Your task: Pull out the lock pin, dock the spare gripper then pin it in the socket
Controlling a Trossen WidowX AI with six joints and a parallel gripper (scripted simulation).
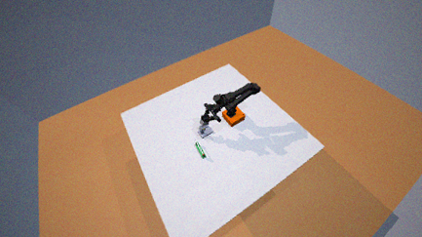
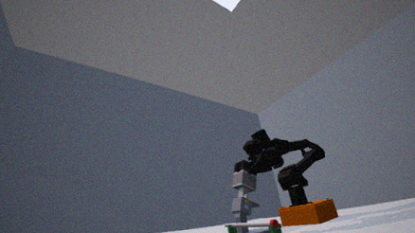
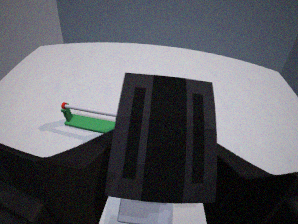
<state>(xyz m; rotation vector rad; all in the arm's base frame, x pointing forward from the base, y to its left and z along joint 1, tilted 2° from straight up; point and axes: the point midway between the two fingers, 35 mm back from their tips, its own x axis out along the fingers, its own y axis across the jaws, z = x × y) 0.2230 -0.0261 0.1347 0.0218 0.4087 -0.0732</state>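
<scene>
The green cradle lies 140 mm ahead of my gripper tip, 120 mm to the left of it and 150 mm below it. Round my gripper tip: grey mount: 20 mm ahead, 120 mm below; then spare gripper: 20 mm below.
</scene>
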